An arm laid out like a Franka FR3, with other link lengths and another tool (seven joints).
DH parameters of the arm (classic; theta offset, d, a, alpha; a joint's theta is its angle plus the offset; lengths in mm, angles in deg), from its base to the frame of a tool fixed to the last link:
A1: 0 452.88 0 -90
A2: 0 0 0 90
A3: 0 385.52 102.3 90
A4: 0 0 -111.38 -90
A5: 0 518.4 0 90
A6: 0 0 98.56 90
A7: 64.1 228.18 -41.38 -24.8
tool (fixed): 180 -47.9 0 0
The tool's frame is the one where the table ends.
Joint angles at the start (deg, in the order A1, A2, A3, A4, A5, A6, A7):
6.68, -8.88, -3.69, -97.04, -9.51, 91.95, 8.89
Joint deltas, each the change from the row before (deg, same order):
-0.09, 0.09, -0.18, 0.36, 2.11, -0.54, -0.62
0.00, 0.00, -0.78, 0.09, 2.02, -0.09, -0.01
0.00, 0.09, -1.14, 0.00, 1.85, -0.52, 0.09
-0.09, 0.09, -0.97, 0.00, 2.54, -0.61, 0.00
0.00, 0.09, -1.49, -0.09, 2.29, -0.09, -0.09
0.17, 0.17, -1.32, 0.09, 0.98, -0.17, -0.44
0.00, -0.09, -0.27, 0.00, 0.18, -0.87, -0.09
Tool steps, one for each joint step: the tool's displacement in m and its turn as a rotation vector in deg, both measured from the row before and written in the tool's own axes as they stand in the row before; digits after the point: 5 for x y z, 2 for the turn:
0.00320, -0.00140, -0.00276, -0.33, 1.81, -1.11
-0.00331, -0.00134, -0.00081, -0.55, 2.18, -0.10
-0.00762, -0.00203, 0.00286, 0.07, 2.40, 0.27
-0.00442, -0.00175, 0.00160, -0.09, 2.93, -0.17
-0.01095, -0.00194, 0.00139, -0.49, 2.78, 0.26
-0.01096, -0.00206, 0.00111, -0.14, 1.32, 0.17
-0.00165, -0.00341, 0.00180, 0.66, 0.49, -0.04

